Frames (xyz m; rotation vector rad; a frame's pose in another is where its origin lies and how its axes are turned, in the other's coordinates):
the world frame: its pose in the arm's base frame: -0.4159 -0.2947 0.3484 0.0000 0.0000 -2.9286
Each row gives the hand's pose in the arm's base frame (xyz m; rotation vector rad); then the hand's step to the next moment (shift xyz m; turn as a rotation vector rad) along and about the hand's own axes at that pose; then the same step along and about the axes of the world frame.
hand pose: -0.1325 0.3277 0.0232 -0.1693 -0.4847 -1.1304
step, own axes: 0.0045 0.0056 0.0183 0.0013 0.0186 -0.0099
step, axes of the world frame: -0.0024 -0.0050 0.0188 -0.0202 0.0011 -0.0061
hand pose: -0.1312 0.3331 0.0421 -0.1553 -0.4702 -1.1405
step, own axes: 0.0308 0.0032 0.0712 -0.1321 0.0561 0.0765
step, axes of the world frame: 0.0065 -0.0022 0.0773 -0.0196 -0.1605 0.0173
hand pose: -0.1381 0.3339 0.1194 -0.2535 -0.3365 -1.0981
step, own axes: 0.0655 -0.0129 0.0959 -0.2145 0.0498 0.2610
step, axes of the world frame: 0.0033 0.0246 0.1142 0.0166 -0.3036 0.1554
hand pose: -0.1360 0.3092 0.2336 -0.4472 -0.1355 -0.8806
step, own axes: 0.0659 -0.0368 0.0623 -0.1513 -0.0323 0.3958
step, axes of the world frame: -0.0087 0.0433 0.0873 0.0371 -0.2751 0.3218
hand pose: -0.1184 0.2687 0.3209 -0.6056 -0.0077 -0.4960
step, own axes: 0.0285 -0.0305 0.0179 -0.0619 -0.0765 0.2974
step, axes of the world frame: -0.0084 0.0269 0.0356 0.0188 -0.1433 0.2779
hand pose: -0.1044 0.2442 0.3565 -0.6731 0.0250 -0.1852
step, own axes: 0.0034 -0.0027 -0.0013 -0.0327 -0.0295 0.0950
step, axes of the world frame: -0.0020 0.0040 0.0008 0.0196 -0.0471 0.0915
